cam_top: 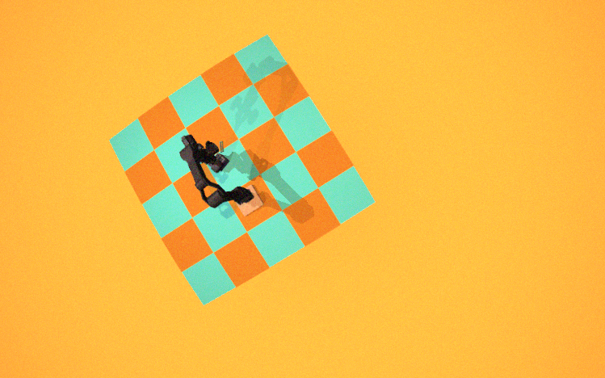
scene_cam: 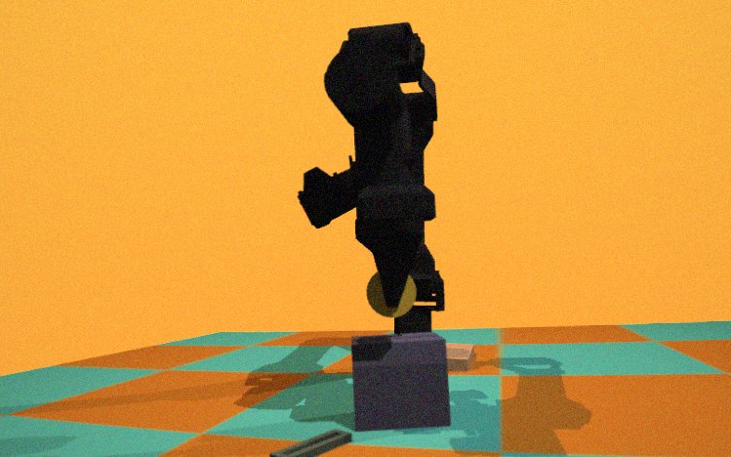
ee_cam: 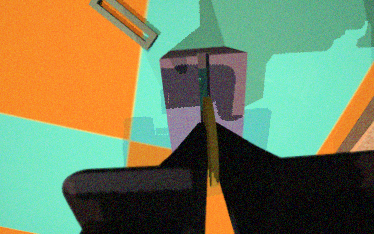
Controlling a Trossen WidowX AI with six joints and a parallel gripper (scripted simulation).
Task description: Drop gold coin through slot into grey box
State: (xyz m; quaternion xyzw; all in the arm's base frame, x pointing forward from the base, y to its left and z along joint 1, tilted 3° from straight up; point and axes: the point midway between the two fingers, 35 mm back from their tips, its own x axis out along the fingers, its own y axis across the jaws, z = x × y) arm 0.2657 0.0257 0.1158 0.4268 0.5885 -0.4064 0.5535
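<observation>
Right now my gripper tip is 1 cm below the coin.
</observation>
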